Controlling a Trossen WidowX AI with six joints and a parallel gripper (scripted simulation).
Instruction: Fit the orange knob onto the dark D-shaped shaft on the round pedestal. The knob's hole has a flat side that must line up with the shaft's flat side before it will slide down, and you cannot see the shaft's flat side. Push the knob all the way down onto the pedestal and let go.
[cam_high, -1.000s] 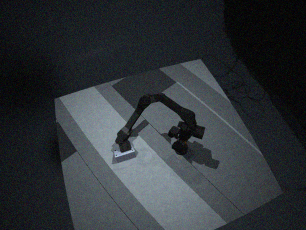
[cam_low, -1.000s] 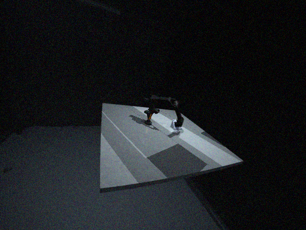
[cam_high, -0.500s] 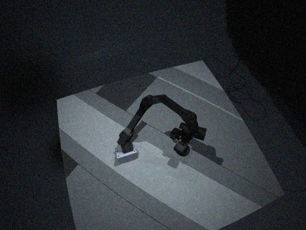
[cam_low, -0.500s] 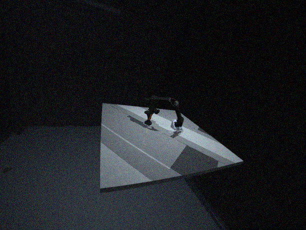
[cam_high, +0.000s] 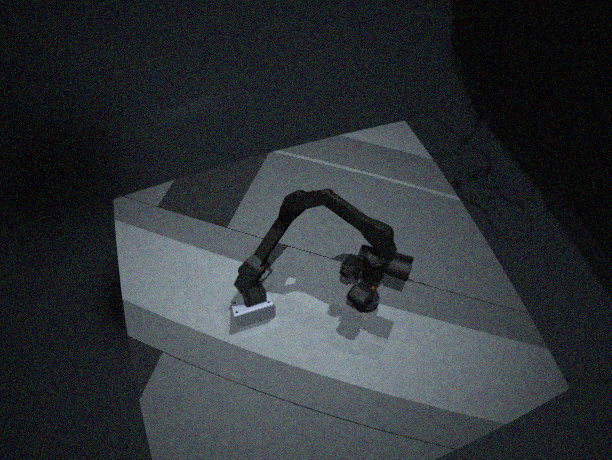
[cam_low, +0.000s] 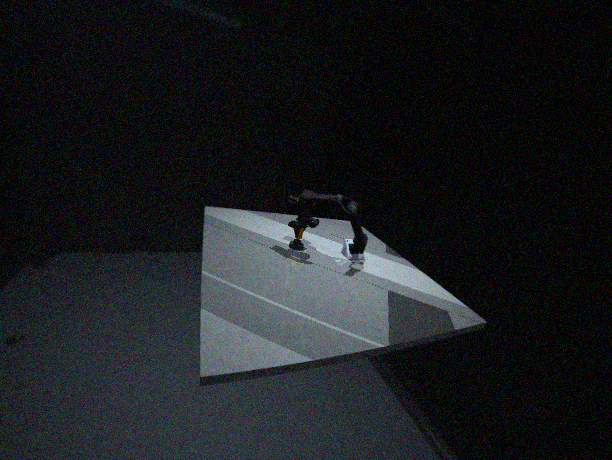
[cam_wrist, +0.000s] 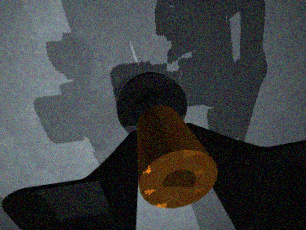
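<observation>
My gripper tip is 2 cm below the orange knob. Round my gripper tip: dark round pedestal 4 cm below.
</observation>
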